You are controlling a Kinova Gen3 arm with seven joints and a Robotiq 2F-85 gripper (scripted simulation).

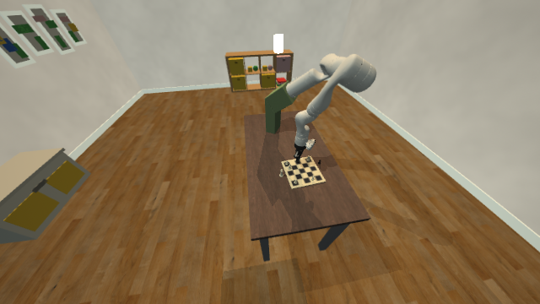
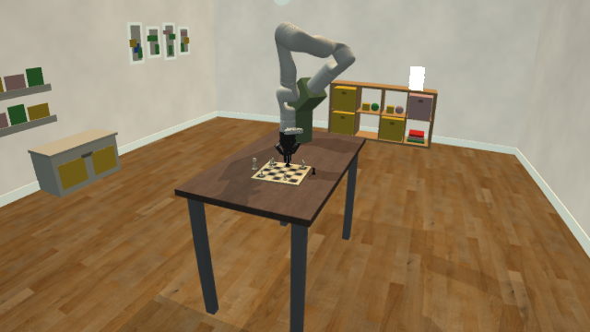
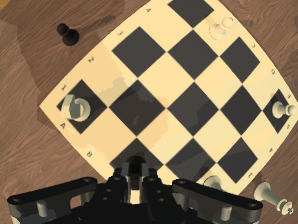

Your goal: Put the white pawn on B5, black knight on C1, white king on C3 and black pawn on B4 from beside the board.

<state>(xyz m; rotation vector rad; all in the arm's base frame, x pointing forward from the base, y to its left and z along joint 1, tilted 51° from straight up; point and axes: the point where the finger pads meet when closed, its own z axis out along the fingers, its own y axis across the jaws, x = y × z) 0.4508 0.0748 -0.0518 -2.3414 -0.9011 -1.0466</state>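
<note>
The black knight lies 20 mm below my hand. Also, from my hand: black pawn (150 mm to the left, 30 mm below, 20 mm ahead); chessboard (80 mm ahead, 40 mm below, 10 mm to the left); white king (120 mm to the right, 100 mm ahead, 10 mm below).
</note>
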